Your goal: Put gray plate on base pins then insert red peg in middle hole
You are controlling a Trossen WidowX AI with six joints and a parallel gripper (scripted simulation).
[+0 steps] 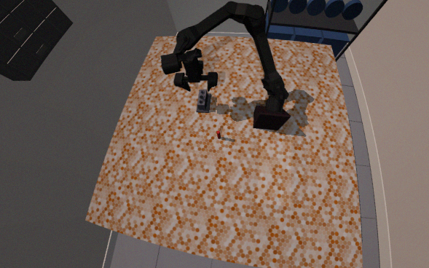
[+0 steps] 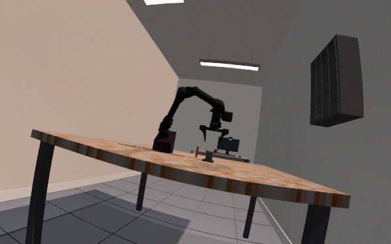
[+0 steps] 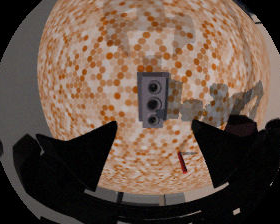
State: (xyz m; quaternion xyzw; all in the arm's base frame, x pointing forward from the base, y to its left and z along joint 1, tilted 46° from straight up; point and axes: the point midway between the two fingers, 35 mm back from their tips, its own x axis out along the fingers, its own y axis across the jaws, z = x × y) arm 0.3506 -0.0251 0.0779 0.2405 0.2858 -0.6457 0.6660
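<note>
Right now my gripper tip is 190 mm to the right of the red peg, 120 mm past it and 80 mm above it. Also, from my gripper tip: gray plate 70 mm below; then base 110 mm below.
</note>
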